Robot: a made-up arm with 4 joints. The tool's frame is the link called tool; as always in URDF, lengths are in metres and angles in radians.
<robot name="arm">
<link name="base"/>
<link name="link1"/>
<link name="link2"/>
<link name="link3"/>
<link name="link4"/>
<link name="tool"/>
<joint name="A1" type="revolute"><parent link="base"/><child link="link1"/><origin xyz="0.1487 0.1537 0.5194" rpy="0 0 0"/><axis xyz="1 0 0"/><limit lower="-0.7" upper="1.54"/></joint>
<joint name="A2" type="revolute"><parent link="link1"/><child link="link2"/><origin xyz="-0.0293 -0.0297 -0.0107" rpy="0 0 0"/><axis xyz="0.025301 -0.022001 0.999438"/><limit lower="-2.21" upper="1.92"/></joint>
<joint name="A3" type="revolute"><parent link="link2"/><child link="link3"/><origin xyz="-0.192 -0.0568 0.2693" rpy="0 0 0"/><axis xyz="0.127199 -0.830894 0.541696"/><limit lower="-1.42" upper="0.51"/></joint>
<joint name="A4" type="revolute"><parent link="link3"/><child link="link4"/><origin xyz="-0.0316 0.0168 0.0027" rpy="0 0 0"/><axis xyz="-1 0 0"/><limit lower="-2.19" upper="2.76"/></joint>
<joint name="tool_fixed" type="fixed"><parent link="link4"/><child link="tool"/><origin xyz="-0.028 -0.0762 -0.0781" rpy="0 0 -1.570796"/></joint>
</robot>
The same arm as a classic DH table. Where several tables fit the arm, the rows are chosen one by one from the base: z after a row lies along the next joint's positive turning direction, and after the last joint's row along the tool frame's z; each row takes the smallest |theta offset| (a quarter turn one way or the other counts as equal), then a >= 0, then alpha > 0; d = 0 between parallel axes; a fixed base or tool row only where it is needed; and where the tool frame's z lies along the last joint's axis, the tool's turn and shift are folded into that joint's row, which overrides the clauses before.
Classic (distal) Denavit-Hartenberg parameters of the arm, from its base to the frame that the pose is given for. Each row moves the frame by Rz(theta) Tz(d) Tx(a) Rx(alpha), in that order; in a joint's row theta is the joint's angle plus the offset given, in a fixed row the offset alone. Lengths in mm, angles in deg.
base (fixed): a 153.7, alpha 90.00, d 519.4, theta0 90.00
A1: a -29.9, alpha -88.55, d 119.7, theta0 1.26
A2: a -203.9, alpha 55.74, d 239.7, theta0 -82.14
A3: a 11.4, alpha -97.31, d 15.4, theta0 86.76
A4: a -76.2, alpha 90.00, d 58.0, theta0 56.90
tool (fixed): a 0.0, alpha 0.00, d -78.1, theta0 -180.00
Joint limits (deg, base to tool): -40.11..88.24 -126.62..110.01 -81.36..29.22 -125.48..158.14

